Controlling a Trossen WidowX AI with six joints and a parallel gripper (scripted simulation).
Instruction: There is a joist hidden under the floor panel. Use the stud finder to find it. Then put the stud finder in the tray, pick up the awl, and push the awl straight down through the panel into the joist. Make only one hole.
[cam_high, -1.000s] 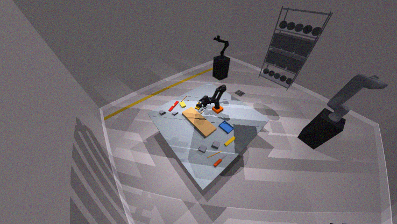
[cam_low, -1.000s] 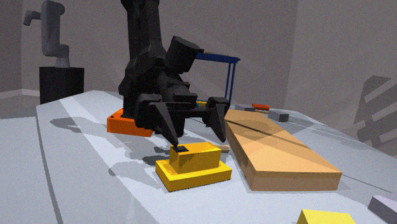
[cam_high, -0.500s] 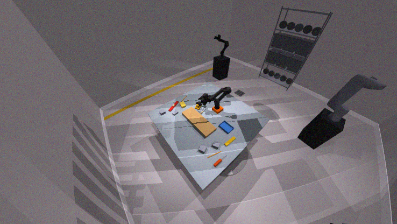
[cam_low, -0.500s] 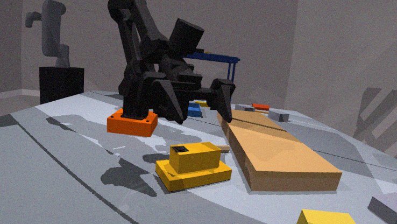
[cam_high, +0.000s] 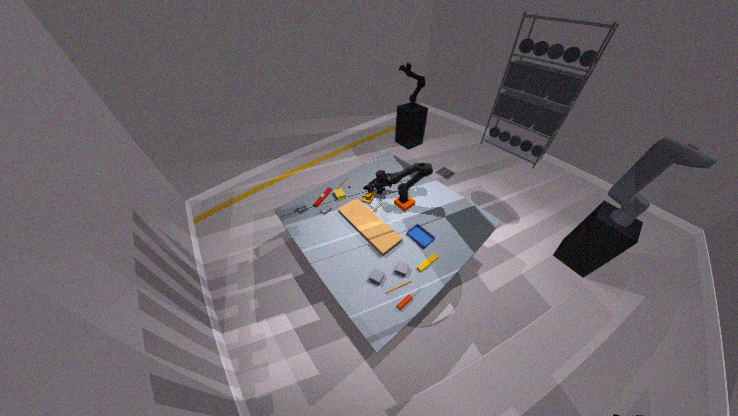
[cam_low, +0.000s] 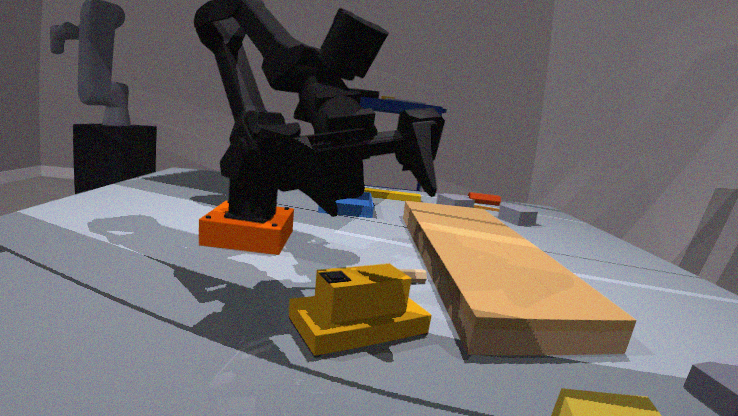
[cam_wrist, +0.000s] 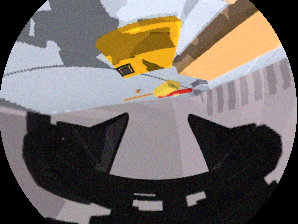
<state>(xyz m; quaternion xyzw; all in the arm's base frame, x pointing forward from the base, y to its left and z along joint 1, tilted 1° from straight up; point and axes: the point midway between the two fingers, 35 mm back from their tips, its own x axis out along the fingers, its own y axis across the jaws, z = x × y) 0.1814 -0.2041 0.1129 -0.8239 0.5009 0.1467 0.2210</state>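
Right now the green square light is 40 mm behind my gripper tip and 70 mm below it. Also, from my gripper tip: awl: 10 mm behind, 140 mm to the left, 120 mm below; yellow stud finder: 30 mm behind, 10 mm to the left, 90 mm below; yellow block: 170 mm ahead, 160 mm to the right, 120 mm below.
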